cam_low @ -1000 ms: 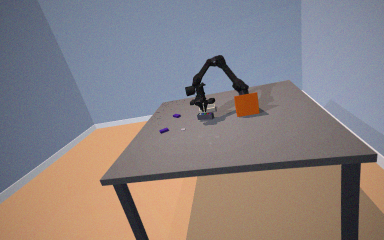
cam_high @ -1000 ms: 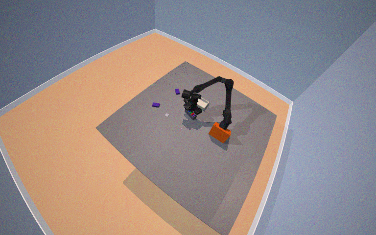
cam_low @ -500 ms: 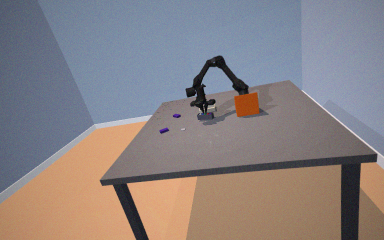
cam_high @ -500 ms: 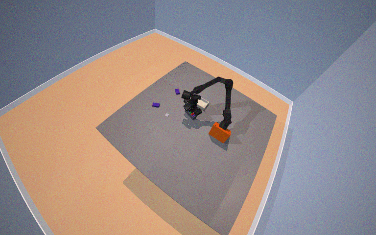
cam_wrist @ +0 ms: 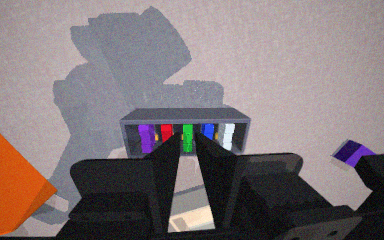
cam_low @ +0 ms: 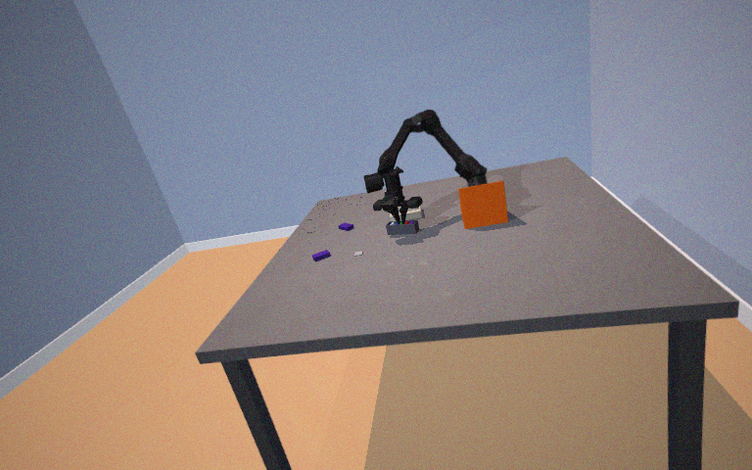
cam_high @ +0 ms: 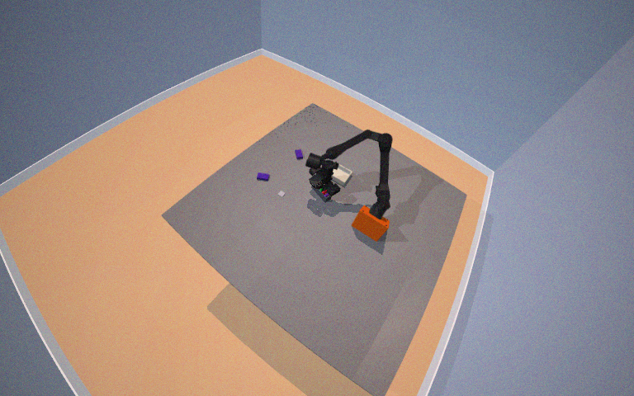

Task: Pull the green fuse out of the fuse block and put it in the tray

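My gripper tip is now 18 cm to the left of the white tray and 3 cm above it. Also, from my gripper tip: green fuse: 1 cm below.
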